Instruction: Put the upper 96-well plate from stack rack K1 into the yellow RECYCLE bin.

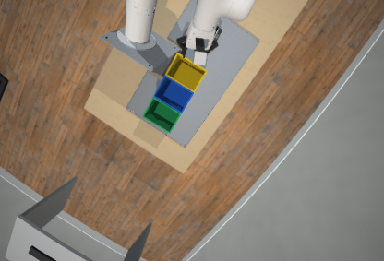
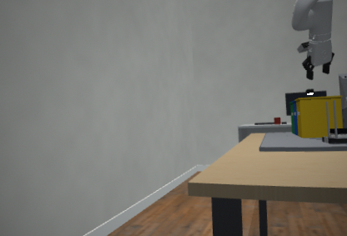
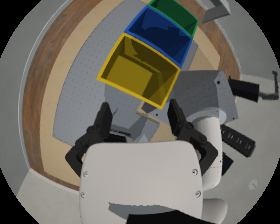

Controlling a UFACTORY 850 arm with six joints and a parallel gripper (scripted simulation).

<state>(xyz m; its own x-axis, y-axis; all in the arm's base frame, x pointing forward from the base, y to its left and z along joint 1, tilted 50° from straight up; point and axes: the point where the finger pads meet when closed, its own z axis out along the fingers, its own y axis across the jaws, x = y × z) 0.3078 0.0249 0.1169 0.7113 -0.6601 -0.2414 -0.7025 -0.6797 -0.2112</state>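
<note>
Right now my hand is 90 mm past the black 96-well plate, 200 mm to the right of it and 240 mm above it. Also, from my hand: yellow bin 10 mm ahead, 80 mm to the right, 190 mm below; then green bin 50 mm ahead, 340 mm to the right, 190 mm below; then blue bin 30 mm ahead, 210 mm to the right, 190 mm below.
</note>
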